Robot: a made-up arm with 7 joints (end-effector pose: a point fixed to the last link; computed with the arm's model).
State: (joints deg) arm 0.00 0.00 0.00 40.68 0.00 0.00 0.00
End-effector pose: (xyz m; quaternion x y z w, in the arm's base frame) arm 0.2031 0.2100 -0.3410 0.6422 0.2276 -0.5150 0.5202
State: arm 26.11 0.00 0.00 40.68 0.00 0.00 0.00
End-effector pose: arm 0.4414 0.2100 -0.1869 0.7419 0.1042 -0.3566 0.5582
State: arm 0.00 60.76 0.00 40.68 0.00 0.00 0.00
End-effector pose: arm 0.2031 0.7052 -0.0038 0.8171 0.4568 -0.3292 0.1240
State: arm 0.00 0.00 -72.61 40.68 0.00 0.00 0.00
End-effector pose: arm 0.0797 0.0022 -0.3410 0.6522 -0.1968 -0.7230 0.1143
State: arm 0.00 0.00 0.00 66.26 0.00 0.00 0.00
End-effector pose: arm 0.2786 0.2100 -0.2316 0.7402 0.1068 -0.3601 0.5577
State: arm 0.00 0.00 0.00 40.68 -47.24 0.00 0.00
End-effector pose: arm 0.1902 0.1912 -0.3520 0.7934 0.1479 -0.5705 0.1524
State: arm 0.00 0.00 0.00 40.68 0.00 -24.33 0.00
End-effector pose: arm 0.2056 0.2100 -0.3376 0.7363 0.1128 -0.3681 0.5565
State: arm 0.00 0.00 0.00 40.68 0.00 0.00 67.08
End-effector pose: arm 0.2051 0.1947 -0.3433 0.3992 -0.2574 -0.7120 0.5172
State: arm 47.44 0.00 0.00 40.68 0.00 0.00 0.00
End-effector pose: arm 0.5694 0.2100 0.0072 0.7951 -0.0009 -0.2132 0.5678
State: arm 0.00 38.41 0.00 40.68 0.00 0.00 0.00
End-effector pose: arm 0.2031 0.5685 -0.1882 0.7775 0.3843 -0.4115 0.2800
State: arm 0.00 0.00 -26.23 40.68 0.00 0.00 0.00
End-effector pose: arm 0.1910 0.1182 -0.3410 0.6770 0.0759 -0.6196 0.3898
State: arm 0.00 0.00 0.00 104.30 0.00 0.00 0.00
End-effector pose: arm 0.2882 0.2100 -0.0363 0.8172 -0.0808 -0.0992 0.5620
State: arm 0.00 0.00 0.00 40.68 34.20 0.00 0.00
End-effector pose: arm 0.2034 0.2285 -0.3407 0.4633 0.2620 -0.4198 0.7351
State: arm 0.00 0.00 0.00 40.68 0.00 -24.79 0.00
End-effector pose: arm 0.2056 0.2100 -0.3376 0.7377 0.1106 -0.3651 0.5569
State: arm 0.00 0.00 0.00 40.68 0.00 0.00 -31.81
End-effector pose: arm 0.1987 0.2137 -0.3359 0.6850 0.4406 -0.3551 0.4588
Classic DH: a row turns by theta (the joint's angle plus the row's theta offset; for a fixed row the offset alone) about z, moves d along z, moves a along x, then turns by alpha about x. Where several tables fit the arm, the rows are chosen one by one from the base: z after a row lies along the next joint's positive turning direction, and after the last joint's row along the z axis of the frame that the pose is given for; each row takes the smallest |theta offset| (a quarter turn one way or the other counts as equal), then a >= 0, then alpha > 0; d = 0 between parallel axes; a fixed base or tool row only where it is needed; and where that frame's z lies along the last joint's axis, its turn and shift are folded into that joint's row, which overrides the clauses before.
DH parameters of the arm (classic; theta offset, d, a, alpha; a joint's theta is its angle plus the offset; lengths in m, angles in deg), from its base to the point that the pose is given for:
base (fixed): 0 0.25 -0.01 90
joint 1: 90 -0.17 0 90
joint 2: -90 0.01 0.02 -90
joint 3: -90 -0.37 0 90
joint 4: 0 -0.03 -0.02 -90
joint 5: 0 -0.29 0.03 -90
joint 6: -90 -0.02 0 90
joint 7: 20.15 0.0037 -0.0059 74.02
tool (fixed): 161.32 -0.0133 0 0

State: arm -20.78 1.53 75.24 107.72 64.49 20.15 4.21
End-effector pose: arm -0.0726 0.4858 -0.0143 0.5242 0.1615 0.2006 0.8117
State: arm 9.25 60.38 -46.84 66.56 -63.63 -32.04 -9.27
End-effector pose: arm 0.2418 0.5161 -0.1161 -0.7631 0.2809 0.3726 0.4470
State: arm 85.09 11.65 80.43 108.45 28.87 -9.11 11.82
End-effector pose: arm 0.1860 0.5201 0.2560 0.2674 -0.2007 0.8202 0.4643
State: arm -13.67 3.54 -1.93 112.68 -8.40 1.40 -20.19
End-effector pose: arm 0.2042 0.2147 -0.0551 0.8490 0.0836 -0.0420 0.5201
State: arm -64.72 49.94 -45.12 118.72 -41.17 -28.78 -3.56
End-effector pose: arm -0.1733 0.2374 -0.0425 0.6448 -0.5007 -0.5409 0.2022
